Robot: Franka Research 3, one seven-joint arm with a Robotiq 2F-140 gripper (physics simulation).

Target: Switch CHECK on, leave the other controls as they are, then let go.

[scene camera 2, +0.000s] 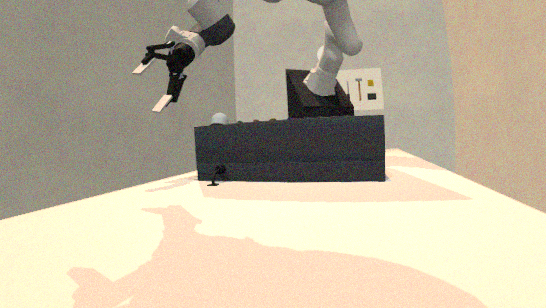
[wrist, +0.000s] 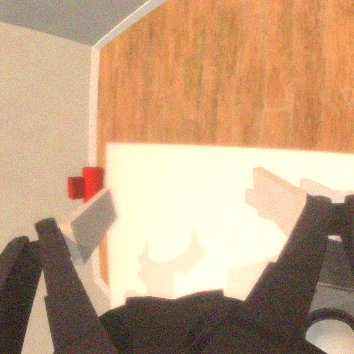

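A dark control box (scene camera 2: 290, 150) stands on the table; its top is seen almost edge-on in the scene view, and part of it shows at the lower right of the wrist view. A white dome (scene camera 2: 219, 118) (wrist: 331, 339) sits on its top at the left end, with low brownish controls (scene camera 2: 256, 121) beside it. A small black lever (scene camera 2: 218, 173) sticks out at the lower left of its front. No label can be read, so I cannot tell which control is CHECK or how it is set. My gripper (scene camera 2: 153, 85) (wrist: 181, 193) is open and empty, high above and left of the box, touching nothing.
The pale table (scene camera 2: 350, 225) (wrist: 175, 190) carries the arm's shadow. Behind the box are the arm's dark mount (scene camera 2: 320, 106) and a white panel (scene camera 2: 360, 102) with a slider and small blocks. A red object (wrist: 93, 181) is by the wall beyond the table's edge.
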